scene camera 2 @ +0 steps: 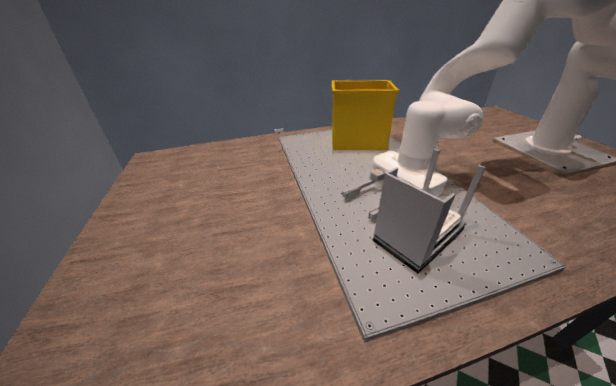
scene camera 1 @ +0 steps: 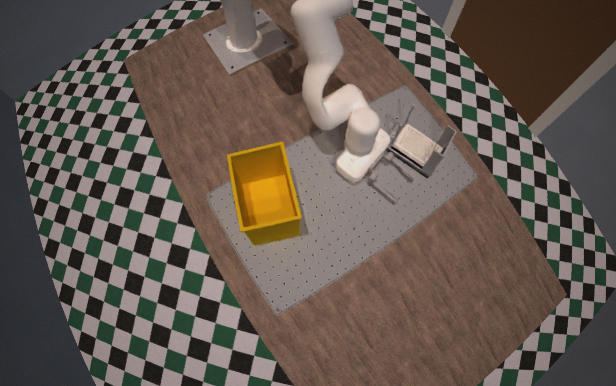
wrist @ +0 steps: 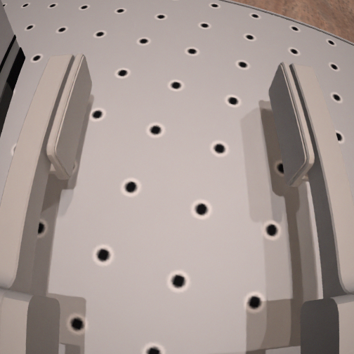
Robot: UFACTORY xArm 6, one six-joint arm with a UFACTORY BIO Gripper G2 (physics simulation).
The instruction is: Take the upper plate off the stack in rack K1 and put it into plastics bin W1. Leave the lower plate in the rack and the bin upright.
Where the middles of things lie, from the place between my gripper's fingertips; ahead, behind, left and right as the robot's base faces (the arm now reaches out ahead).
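Yellow plastics bin W1 (scene camera 1: pixel 266 203): 10 cm behind my hand, 35 cm to the right of it, 7 cm above it. Pale plate (scene camera 1: pixel 411 142): my hand 9 cm past it, 9 cm to the right of it, 2 cm below it.
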